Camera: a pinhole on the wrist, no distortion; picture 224 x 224 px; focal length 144.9 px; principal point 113.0 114.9 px. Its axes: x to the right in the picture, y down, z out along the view. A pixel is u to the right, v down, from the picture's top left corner.
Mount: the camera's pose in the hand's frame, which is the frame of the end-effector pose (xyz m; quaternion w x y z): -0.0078 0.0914 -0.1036 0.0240 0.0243 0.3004 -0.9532
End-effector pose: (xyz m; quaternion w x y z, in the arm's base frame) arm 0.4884 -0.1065 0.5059 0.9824 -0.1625 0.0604 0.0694
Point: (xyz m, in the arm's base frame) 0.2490 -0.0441 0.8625
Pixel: 197 54
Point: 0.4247 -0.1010 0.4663
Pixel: 189 138
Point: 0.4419 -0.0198 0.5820
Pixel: 135 39
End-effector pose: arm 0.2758 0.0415 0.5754 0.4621 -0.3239 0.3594 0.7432
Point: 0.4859 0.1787 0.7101
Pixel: 154 148
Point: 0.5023 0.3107 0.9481
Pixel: 171 101
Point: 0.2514 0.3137 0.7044
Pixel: 93 69
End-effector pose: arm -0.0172 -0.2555 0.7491 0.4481 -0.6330 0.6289 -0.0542
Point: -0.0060 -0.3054 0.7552
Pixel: 57 169
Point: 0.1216 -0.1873 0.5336
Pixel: 64 41
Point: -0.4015 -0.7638 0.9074
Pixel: behind the camera
